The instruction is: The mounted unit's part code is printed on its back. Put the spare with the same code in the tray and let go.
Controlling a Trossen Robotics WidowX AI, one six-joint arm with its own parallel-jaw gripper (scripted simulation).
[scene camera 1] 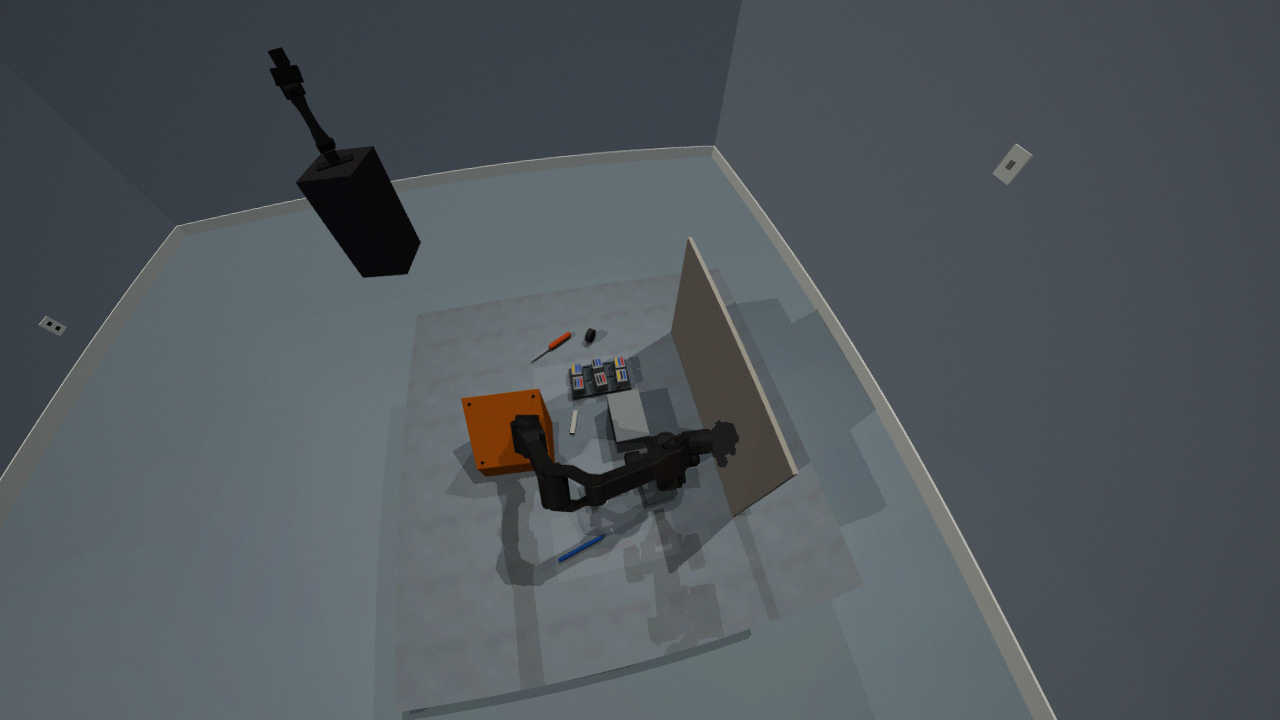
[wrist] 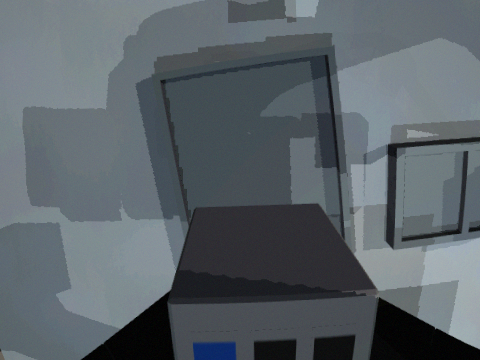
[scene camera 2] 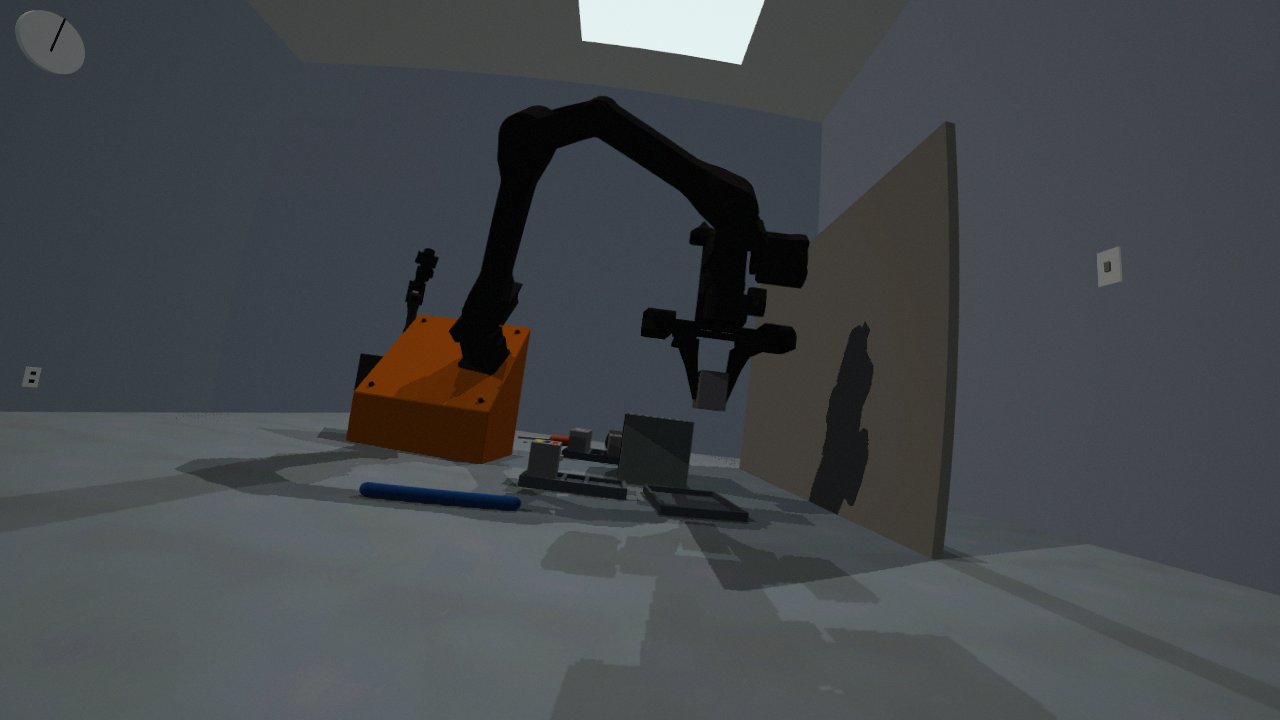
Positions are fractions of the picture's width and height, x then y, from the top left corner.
Labels:
grey spare block: wrist 0.56, 0.76; scene camera 2 0.56, 0.54

